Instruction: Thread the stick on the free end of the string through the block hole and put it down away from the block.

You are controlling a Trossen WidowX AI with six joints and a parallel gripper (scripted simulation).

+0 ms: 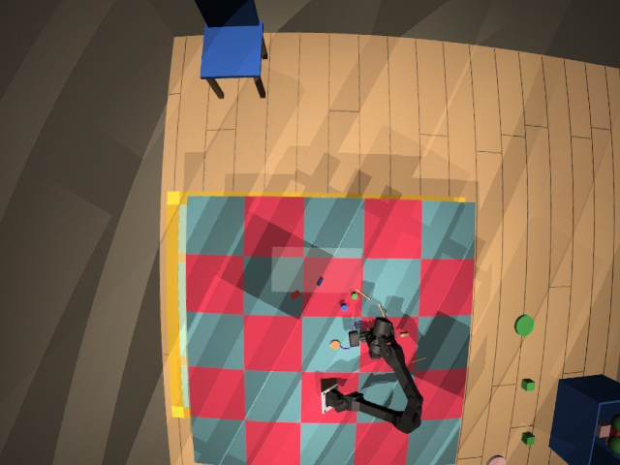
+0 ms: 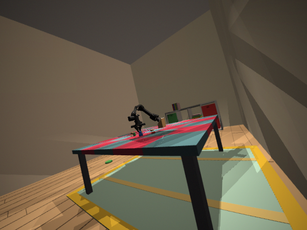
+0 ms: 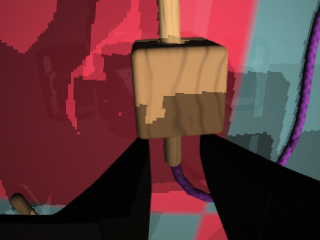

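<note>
Right now the wooden block is 30 mm behind my gripper tip. From my gripper tip the other things lie so: round wooden button: 150 mm to the left, 60 mm behind, 10 mm below; loose stick: 90 mm ahead, 60 mm to the right, 10 mm below; green piece: 160 mm ahead, 60 mm to the left.
</note>
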